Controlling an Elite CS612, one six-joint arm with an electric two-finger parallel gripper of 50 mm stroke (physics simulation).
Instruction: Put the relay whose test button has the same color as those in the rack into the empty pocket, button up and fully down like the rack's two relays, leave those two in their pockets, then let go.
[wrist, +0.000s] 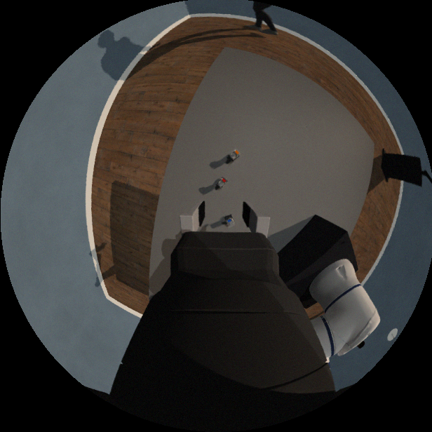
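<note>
Three small relays stand apart on the grey table top. The relay with an orange button (234, 155) is farthest up the wrist view, the relay with a red button (221, 183) is below and left of it, and the relay with a blue button (229, 220) is lowest. My gripper (223, 208) is open and empty. The blue-button relay shows between its fingers in the picture, well below them, while the other two lie beyond the fingertips. The rack, its two relays and the empty pocket do not show in this view.
A large black box (320, 250) stands at the lower right, beside a white arm part (345, 300). The grey table top (280, 115) ends at a wooden floor (142, 135). A dark panel (402, 167) stands at the far right, and a dark figure's legs (263, 19) show at the top.
</note>
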